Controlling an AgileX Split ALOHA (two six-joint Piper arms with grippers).
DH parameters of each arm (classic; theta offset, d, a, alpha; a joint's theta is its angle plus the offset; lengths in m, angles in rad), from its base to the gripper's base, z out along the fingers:
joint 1: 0 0.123 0 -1.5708
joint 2: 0.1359 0 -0.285 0
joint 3: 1.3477 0 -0.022 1.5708
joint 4: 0 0.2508 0 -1.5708
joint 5: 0 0 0.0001 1.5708
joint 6: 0 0.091 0 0
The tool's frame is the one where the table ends.
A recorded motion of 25 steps. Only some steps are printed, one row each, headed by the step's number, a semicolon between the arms.
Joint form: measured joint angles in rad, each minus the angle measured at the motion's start. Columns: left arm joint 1, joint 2, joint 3, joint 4, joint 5, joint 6; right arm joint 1, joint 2, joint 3, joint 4, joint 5, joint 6.
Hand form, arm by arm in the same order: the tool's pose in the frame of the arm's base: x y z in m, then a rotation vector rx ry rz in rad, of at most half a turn. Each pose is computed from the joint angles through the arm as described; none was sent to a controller.
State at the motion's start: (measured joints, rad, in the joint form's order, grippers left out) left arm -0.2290 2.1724 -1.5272 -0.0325 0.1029 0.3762; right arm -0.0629 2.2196 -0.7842 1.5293 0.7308 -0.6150
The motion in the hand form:
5: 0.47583 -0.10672 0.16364 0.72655 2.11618 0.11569; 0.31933 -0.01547 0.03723 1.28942 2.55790 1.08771
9: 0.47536 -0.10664 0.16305 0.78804 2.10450 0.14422; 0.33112 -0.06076 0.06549 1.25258 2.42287 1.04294
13: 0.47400 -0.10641 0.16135 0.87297 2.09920 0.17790; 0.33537 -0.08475 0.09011 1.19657 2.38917 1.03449
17: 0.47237 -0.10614 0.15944 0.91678 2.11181 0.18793; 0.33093 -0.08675 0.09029 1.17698 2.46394 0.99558
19: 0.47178 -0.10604 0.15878 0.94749 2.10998 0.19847; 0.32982 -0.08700 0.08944 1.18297 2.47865 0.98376
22: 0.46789 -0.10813 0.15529 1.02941 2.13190 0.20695; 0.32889 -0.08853 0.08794 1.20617 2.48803 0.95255
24: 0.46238 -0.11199 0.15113 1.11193 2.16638 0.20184; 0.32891 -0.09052 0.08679 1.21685 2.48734 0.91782
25: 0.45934 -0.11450 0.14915 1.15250 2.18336 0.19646; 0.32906 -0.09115 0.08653 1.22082 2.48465 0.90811
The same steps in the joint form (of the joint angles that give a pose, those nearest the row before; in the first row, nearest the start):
5: 0.0090 0.0000 0.0000 -0.0002 0.0033 0.0961; -0.1651 -0.0511 -0.0607 -0.0064 -0.0524 -0.0836
9: 0.0090 0.0000 0.0000 -0.0002 0.0116 0.1511; -0.2895 -0.1186 -0.1124 -0.0543 -0.0476 -0.0964
13: 0.0090 0.0000 0.0000 -0.0002 0.0356 0.2223; -0.3563 -0.1706 -0.1616 -0.1575 -0.0080 -0.0415
17: 0.0090 0.0000 0.0000 -0.0010 0.0634 0.2535; -0.3621 -0.1778 -0.1686 -0.2714 -0.0069 0.0265
19: 0.0090 0.0000 0.0000 -0.0009 0.0732 0.2783; -0.3621 -0.1778 -0.1686 -0.2943 -0.0108 0.0455
22: 0.0034 0.0000 0.0000 -0.0020 0.1262 0.3282; -0.3621 -0.1778 -0.1686 -0.3201 -0.0301 0.0757
24: -0.0067 0.0000 0.0000 -0.0020 0.1934 0.3658; -0.3621 -0.1778 -0.1686 -0.3300 -0.0545 0.0849
25: -0.0131 0.0000 0.0000 -0.0020 0.2272 0.3817; -0.3621 -0.1778 -0.1686 -0.3300 -0.0623 0.0861

